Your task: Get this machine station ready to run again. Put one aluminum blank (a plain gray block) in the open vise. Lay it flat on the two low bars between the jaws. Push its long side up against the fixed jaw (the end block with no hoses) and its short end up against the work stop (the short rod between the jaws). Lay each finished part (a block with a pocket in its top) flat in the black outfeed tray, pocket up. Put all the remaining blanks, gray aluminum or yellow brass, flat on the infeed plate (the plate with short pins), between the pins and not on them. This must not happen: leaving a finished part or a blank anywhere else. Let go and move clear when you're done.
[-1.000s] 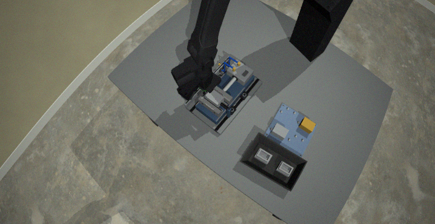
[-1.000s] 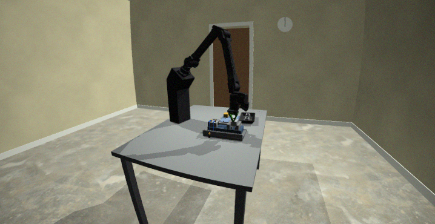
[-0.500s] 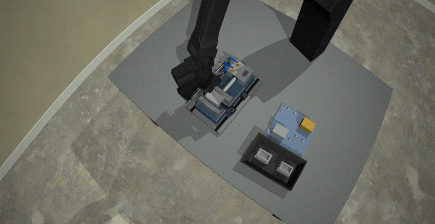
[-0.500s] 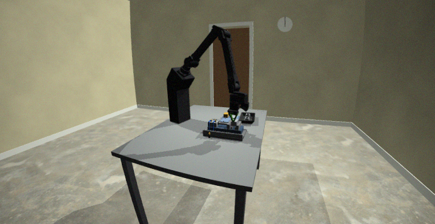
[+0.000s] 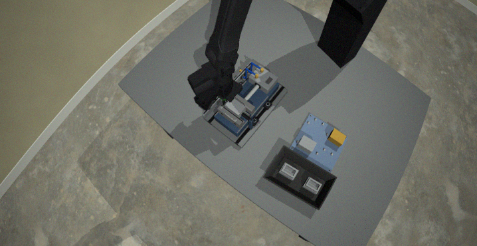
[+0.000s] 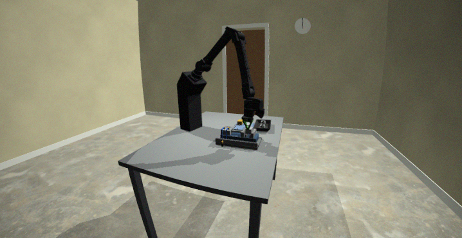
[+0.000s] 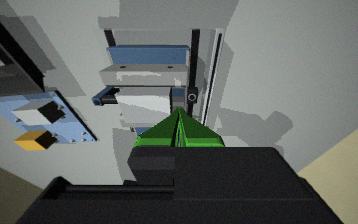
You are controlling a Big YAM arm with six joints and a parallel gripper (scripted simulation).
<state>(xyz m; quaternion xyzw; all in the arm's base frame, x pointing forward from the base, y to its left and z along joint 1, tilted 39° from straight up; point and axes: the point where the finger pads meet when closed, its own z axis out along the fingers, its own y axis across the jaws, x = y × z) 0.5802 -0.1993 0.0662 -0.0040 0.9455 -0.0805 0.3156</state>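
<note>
Now: the moving jaw 5 cm below my hand, 4 cm to the left of it and 3 cm behind it. Round my hand: blue infeed plate 37 cm to the left, 12 cm below, 10 cm behind; fixed jaw 5 cm below, 4 cm to the left, 3 cm ahead; white rod 8 cm behind, 5 cm to the left, 5 cm below.
</note>
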